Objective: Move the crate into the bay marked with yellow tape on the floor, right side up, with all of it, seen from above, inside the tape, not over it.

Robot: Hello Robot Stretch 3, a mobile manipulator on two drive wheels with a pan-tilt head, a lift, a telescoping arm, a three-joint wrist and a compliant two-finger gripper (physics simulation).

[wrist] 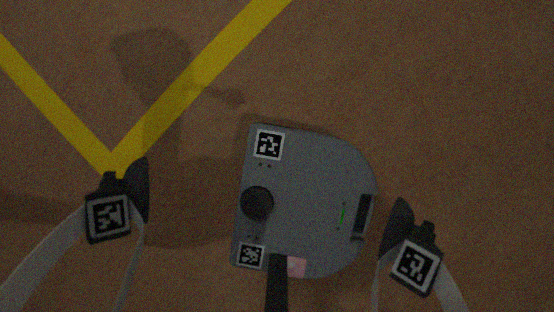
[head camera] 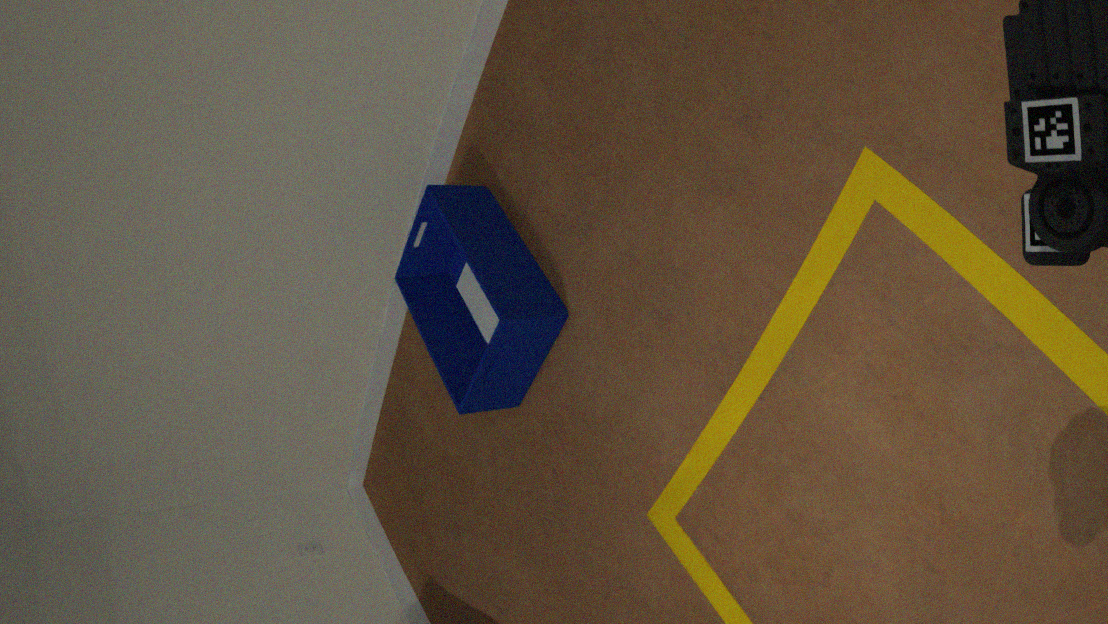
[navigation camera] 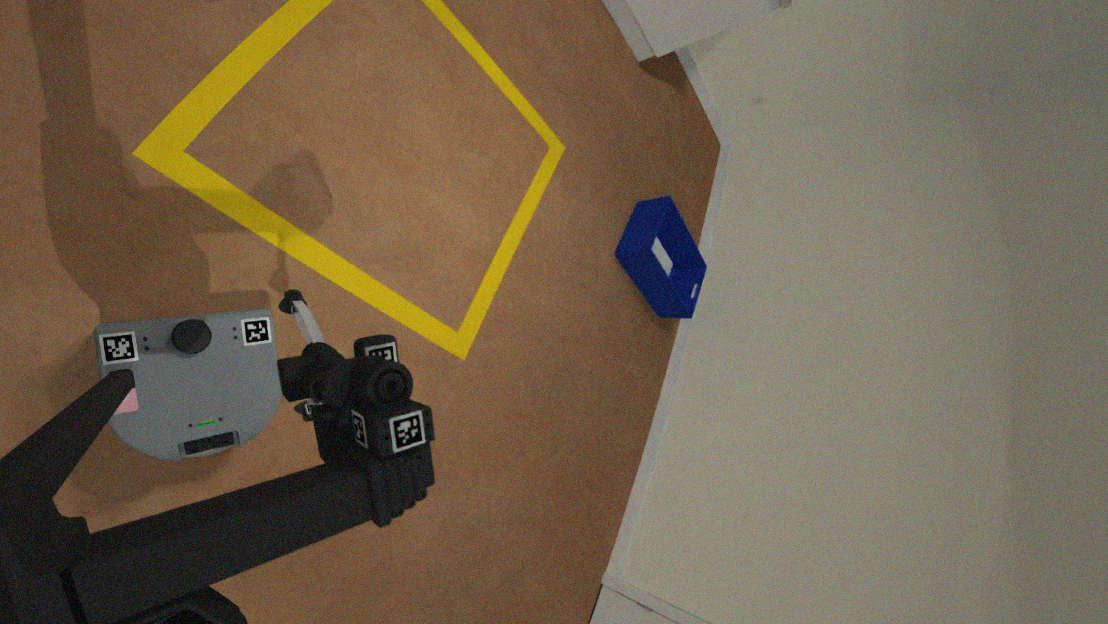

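Pixels of known places: gripper, between the fingertips: point(wrist: 268, 200) point(navigation camera: 298, 355); robot's base, origin of its link: point(wrist: 263, 184) point(navigation camera: 192, 334).
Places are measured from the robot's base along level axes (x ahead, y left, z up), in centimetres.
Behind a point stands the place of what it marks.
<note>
The blue crate point(head camera: 511, 255) @[y -196.0, x 1.7, z 7.3 cm] point(navigation camera: 643, 271) @[y -188.9, x 7.9, z 10.7 cm] stands on the floor against the wall, outside the bay, and looks upright with its opening up. A white patch shows inside it and a slot in one end. The yellow tape point(head camera: 757, 359) @[y -109.3, x 23.9, z 0.1 cm] point(navigation camera: 511, 240) @[y -107.1, x 23.6, z 0.1 cm] point(wrist: 220, 55) @[y -32.9, x 17.4, z 0.1 cm] marks the four-sided bay; a strip of floor lies between it and the crate. My gripper point(navigation camera: 300, 355) @[y -13.7, x -2.2, z 56.8 cm] point(wrist: 268, 200) @[y -13.7, x -2.2, z 56.8 cm] is open, its fingers wide apart above my base, beside the tape's edge. The crate does not show in the wrist view. In the head view the fingers are hidden or out of frame.
The pale wall point(head camera: 193, 271) @[y -274.3, x 3.7, z 92.0 cm] point(navigation camera: 891, 310) @[y -257.1, x -20.0, z 122.6 cm] runs behind the crate and meets another wall at a corner. A white cabinet-like block point(navigation camera: 697, 19) @[y -207.7, x 142.1, z 46.0 cm] stands beyond that corner. My grey base point(navigation camera: 209, 387) @[y -1.9, x -11.2, z 16.0 cm] point(wrist: 310, 175) @[y -8.0, x -10.1, z 16.0 cm] is below my arm point(navigation camera: 232, 519) @[y -0.8, x -8.6, z 92.0 cm]. Shadows cross the floor and tape.
</note>
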